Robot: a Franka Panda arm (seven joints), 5 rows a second.
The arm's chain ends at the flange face. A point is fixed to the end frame.
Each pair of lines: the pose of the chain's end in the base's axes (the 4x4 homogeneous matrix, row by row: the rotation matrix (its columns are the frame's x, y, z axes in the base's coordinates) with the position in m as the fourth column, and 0 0 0 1 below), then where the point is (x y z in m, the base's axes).
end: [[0.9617 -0.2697 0.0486 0.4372], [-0.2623 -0.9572 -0.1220 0.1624], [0.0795 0.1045 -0.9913 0.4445], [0 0 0 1]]
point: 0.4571 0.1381 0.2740
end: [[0.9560 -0.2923 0.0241 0.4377], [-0.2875 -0.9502 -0.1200 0.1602], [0.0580 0.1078 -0.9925 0.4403], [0 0 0 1]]
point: 0.4533 0.1360 0.2693
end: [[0.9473 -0.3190 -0.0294 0.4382], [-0.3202 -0.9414 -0.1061 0.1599], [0.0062 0.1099 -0.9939 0.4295], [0 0 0 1]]
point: 0.4445 0.1377 0.2576
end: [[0.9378 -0.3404 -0.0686 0.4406], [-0.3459 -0.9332 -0.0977 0.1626], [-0.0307 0.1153 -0.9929 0.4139], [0 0 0 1]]
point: 0.4400 0.1415 0.2418
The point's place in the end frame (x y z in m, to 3 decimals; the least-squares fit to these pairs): 0.012 0.000 0.173
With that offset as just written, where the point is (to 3 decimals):
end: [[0.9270 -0.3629 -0.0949 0.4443], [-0.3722 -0.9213 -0.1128 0.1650], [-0.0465 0.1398 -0.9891 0.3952], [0 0 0 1]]
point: 0.439 0.141 0.224
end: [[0.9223 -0.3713 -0.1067 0.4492], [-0.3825 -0.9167 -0.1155 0.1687], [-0.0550 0.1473 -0.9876 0.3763], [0 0 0 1]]
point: 0.442 0.144 0.205
